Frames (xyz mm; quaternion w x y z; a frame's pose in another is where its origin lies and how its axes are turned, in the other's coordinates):
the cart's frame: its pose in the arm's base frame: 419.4 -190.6 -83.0 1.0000 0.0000 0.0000 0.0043
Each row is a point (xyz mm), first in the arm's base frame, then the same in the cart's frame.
Working: the arm's base frame: its pose in the cart's frame: -417.7 194.2 83.0 1.0000 0.0000 0.0000 -0.0043

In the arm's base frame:
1: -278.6 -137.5 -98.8
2: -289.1 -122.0 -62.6
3: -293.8 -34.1 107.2
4: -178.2 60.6 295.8
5: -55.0 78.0 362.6
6: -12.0 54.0 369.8
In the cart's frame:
1: -697.5 59.1 -15.8
2: -707.9 74.7 20.4
3: -711.8 162.6 190.2
4: -595.4 256.3 378.8
5: -472.1 272.7 445.6
6: -429.3 248.3 452.8

